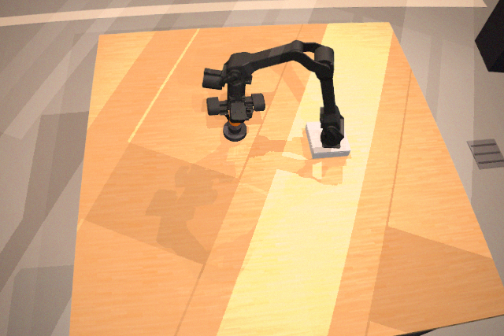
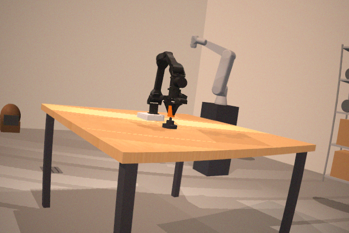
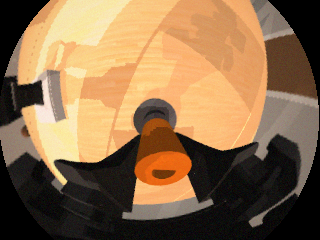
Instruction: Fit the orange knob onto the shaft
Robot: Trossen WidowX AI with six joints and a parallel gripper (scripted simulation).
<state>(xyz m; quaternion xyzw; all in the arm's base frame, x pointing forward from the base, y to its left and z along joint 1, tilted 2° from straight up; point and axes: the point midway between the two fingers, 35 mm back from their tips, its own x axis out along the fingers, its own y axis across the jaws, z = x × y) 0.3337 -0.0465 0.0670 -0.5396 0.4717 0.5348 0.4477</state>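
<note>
My gripper tip is now 2 cm below the orange knob. From my gripper tip the other things lie so: round pedestal: 4 cm below.
</note>
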